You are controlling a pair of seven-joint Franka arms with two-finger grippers.
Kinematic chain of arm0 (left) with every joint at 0, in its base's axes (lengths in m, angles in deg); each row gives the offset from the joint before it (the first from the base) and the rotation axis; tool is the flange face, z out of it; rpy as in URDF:
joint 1: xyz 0 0 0.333 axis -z
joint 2: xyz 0 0 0 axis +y
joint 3: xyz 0 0 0.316 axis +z
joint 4: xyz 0.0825 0 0 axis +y
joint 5: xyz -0.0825 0 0.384 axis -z
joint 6: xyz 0 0 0 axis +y
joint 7: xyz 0.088 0 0 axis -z
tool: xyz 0 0 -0.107 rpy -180 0 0
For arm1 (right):
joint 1: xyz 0 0 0.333 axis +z
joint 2: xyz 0 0 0 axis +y
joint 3: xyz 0 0 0.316 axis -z
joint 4: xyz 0.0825 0 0 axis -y
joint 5: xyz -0.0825 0 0.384 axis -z
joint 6: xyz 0 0 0 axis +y
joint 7: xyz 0.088 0 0 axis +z
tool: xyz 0 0 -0.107 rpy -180 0 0
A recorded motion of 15 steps. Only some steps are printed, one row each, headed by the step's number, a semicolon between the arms.
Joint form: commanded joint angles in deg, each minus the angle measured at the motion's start. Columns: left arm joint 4, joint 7, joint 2, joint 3, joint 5, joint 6, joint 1; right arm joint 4, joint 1, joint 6, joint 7, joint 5, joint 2, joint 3.
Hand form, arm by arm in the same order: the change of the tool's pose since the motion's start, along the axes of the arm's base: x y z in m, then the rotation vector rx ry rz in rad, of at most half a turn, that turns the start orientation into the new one. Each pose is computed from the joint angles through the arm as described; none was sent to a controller.
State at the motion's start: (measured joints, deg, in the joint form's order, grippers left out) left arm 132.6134 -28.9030 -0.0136 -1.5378 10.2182 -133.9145 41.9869; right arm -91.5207 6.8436 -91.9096 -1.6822 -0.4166 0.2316 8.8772
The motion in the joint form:
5: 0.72 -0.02 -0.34 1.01 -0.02 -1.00 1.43; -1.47 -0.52 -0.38 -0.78 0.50 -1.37 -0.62
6: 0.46 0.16 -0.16 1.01 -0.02 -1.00 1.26; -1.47 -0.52 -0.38 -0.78 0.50 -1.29 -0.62
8: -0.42 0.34 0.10 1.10 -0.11 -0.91 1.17; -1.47 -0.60 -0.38 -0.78 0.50 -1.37 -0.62
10: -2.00 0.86 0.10 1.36 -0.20 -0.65 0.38; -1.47 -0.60 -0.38 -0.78 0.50 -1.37 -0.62
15: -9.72 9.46 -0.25 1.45 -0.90 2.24 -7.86; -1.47 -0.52 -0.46 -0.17 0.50 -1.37 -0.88
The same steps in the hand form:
5: -0.0038 -0.0009 -0.0008 -0.0055 -0.0092 -0.0050; -0.0069 -0.0007 0.0015 -0.0053 -0.0044 -0.0116
6: -0.0017 -0.0008 -0.0005 -0.0067 -0.0106 -0.0051; -0.0065 -0.0006 0.0008 -0.0055 -0.0030 -0.0116
8: 0.0027 -0.0028 0.0037 -0.0126 -0.0184 -0.0063; -0.0069 -0.0014 0.0015 -0.0053 -0.0044 -0.0130
10: 0.0147 -0.0012 0.0153 -0.0281 -0.0370 0.0014; -0.0069 -0.0014 0.0015 -0.0053 -0.0044 -0.0130
15: 0.0862 0.0406 0.0751 -0.0786 -0.1363 -0.0159; -0.0067 0.0019 0.0017 -0.0055 -0.0059 0.0036

